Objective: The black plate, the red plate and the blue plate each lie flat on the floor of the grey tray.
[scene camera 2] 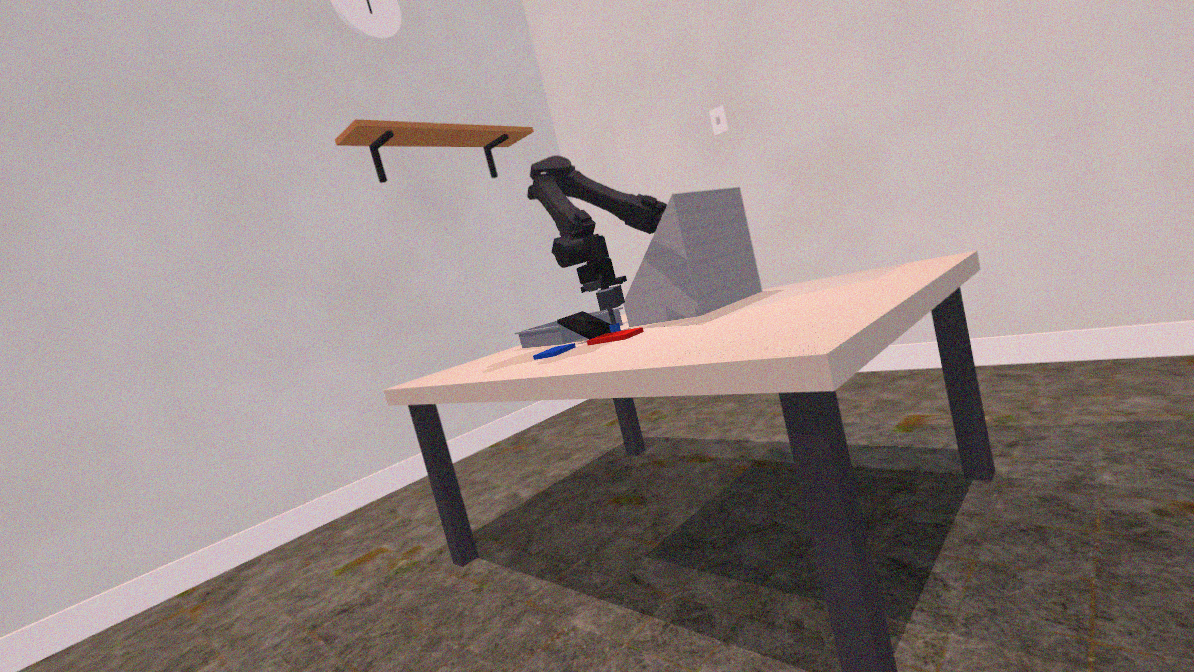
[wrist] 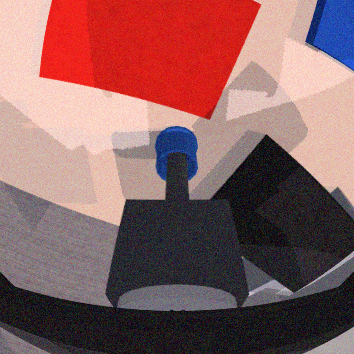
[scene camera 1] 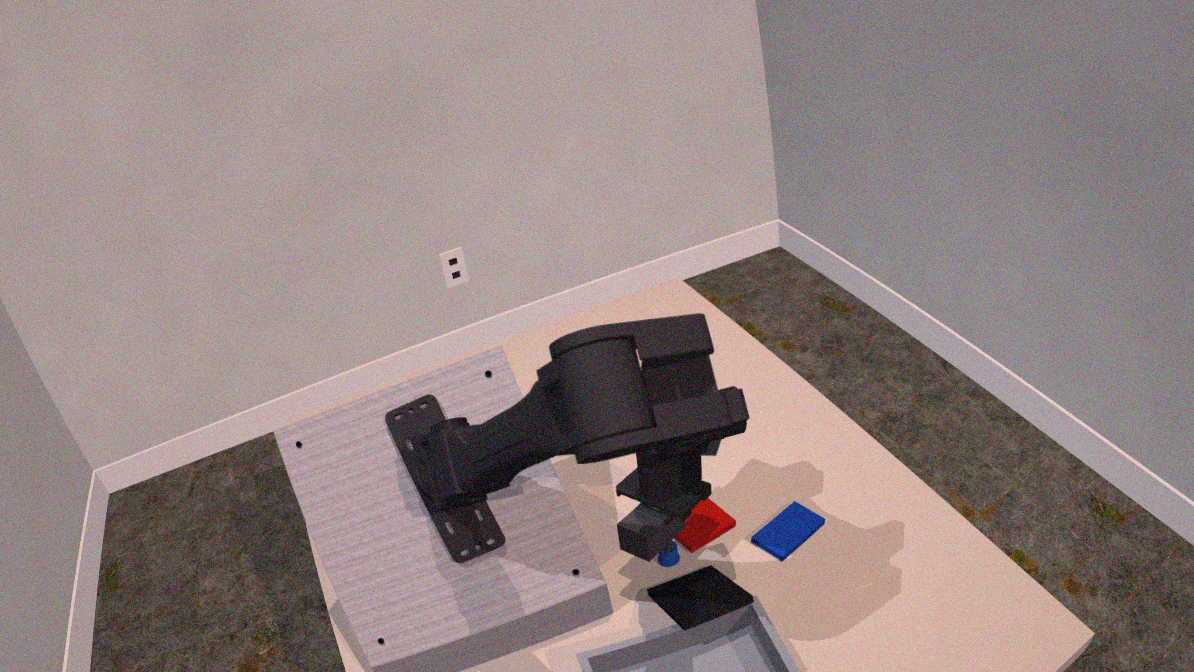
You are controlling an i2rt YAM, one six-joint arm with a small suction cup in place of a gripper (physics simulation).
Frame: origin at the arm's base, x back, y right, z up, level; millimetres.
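Where they show: hand, its tool point: [wrist: 176,137] [scene camera 1: 669,564]; arm's base, origin of its link: [scene camera 2: 680,235] [scene camera 1: 443,480].
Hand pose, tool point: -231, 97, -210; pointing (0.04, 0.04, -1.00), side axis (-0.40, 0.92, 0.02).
Note:
Things, the pixels of their centre, and the offset from my tool point, as dx, dy, dz. Level surfaces: height alone.
- black plate, middle of its body: [wrist: 286,228] [scene camera 1: 698,596] [scene camera 2: 586,325] +16, +105, +44
- grey tray, middle of its body: [wrist: 311,274] [scene camera 2: 569,328] +101, +257, +35
- red plate, middle of its body: [wrist: 139,29] [scene camera 1: 690,516] [scene camera 2: 615,336] -64, -50, +16
- blue plate, middle of its body: [scene camera 1: 788,530] [scene camera 2: 554,351] -156, +62, +15
- table, height of its surface: dz +10
My gripper, a small blue suction cup [scene camera 1: 668,557] [scene camera 2: 614,328] [wrist: 176,145], is bare and low over the table, between the red and black plates; its exact height is unclear. The black plate [scene camera 1: 701,596] [scene camera 2: 582,323] [wrist: 300,215] is tilted, one side up on the wall of the grey tray [scene camera 1: 635,646] [scene camera 2: 543,338], the other sloping down toward the table beside the cup. The red plate [scene camera 1: 708,525] [scene camera 2: 609,337] [wrist: 160,50] lies on the table, partly behind the wrist in scene camera 1. The blue plate [scene camera 1: 788,530] [scene camera 2: 554,352] [wrist: 340,35] lies flat on the table outside the tray.
The arm stands on a grey block [scene camera 1: 359,517] [scene camera 2: 718,250] [wrist: 60,250], whose edge is near the cup and tray. The table [scene camera 1: 960,601] [scene camera 2: 751,342] carries everything. A wooden shelf [scene camera 2: 434,133] is on the wall. The tray's near part is cut off in scene camera 1.

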